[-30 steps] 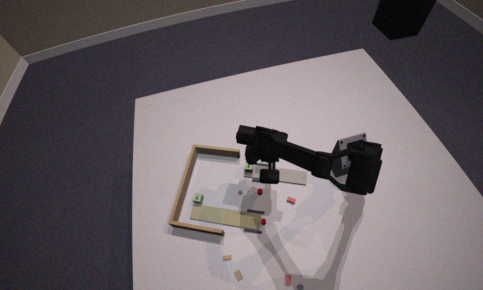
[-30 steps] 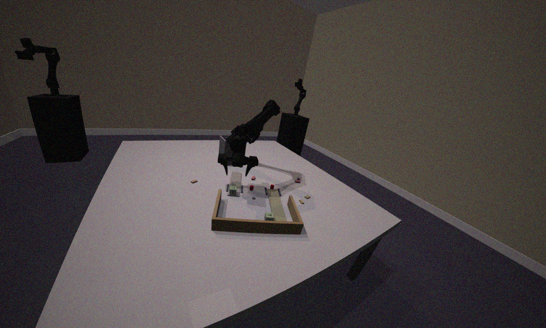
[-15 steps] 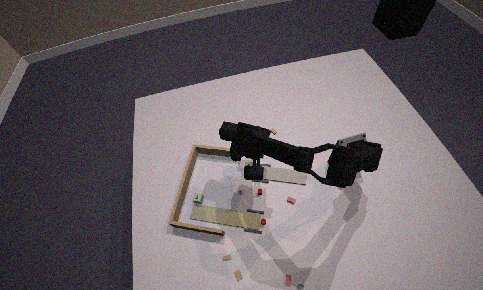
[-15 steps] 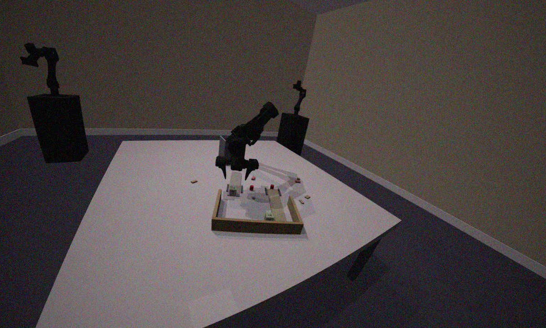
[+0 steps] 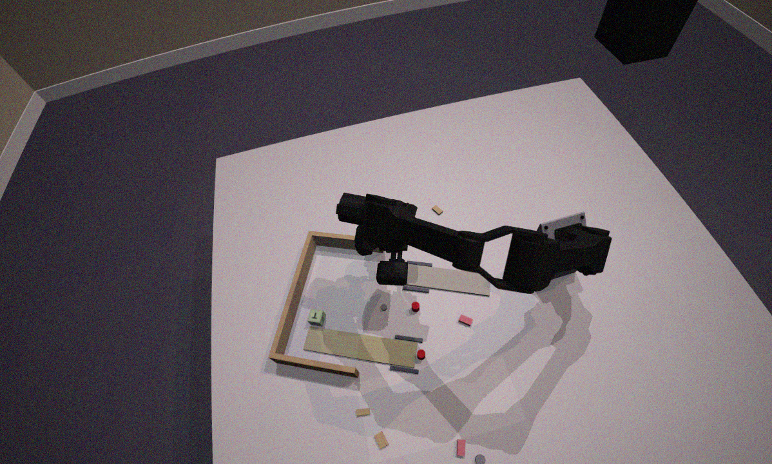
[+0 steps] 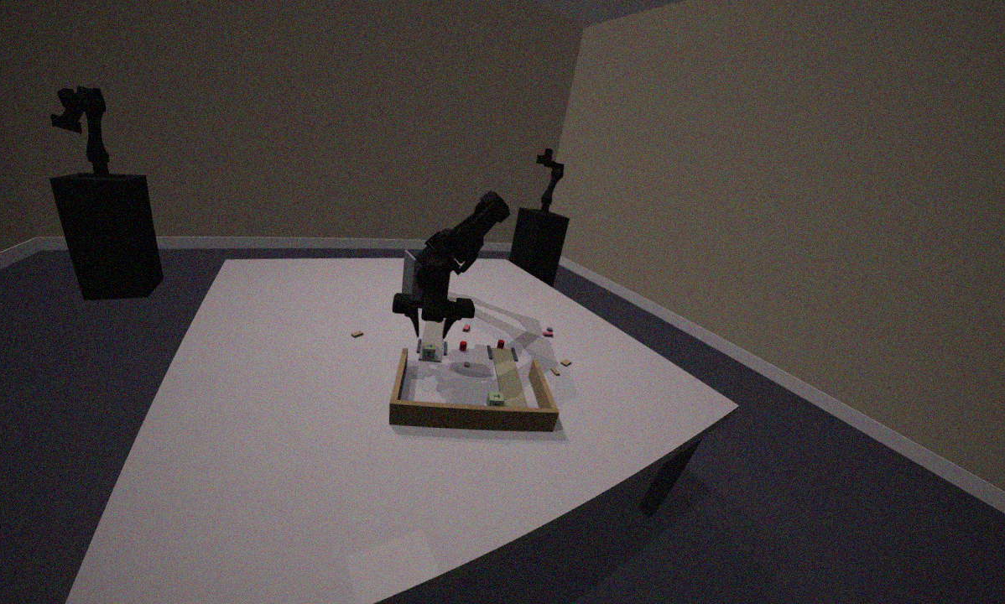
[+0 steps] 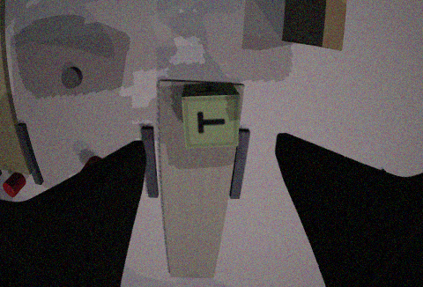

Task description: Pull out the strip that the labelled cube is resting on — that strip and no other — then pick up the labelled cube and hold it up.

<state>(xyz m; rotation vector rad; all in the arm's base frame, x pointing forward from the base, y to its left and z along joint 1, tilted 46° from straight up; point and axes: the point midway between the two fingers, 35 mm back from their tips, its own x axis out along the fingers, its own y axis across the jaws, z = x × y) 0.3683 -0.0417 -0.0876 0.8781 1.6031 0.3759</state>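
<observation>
Now: gripper tip 6 cm short of the grey disc, 8 cm to the right of it and 6 cm above it.
</observation>
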